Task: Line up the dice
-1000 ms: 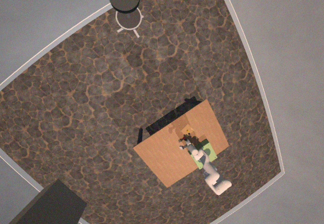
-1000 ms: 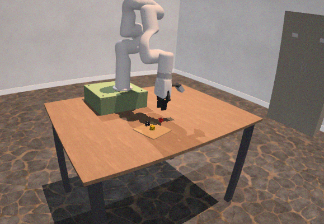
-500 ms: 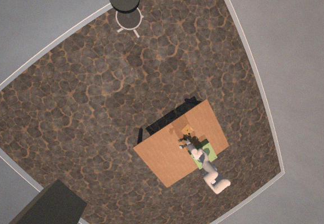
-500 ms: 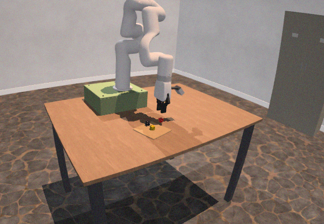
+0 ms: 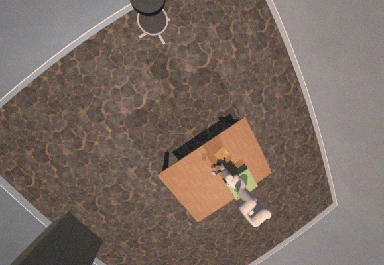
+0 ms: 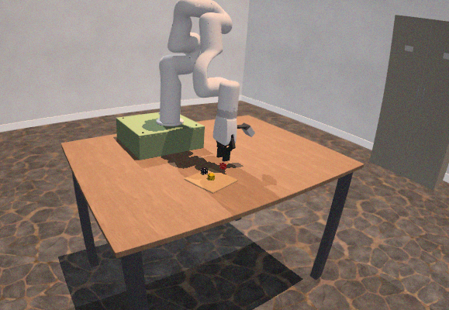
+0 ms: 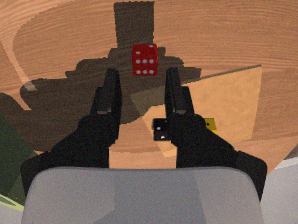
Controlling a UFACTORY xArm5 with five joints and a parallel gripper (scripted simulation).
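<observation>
The red die lies 5 cm below my hand. From my hand the other things lie so: black die (9 cm to the right, 5 cm below, 1 cm ahead); yellow die (10 cm to the right, 6 cm ahead, 5 cm below); tan mat (10 cm to the right, 6 cm below, 6 cm ahead).
</observation>
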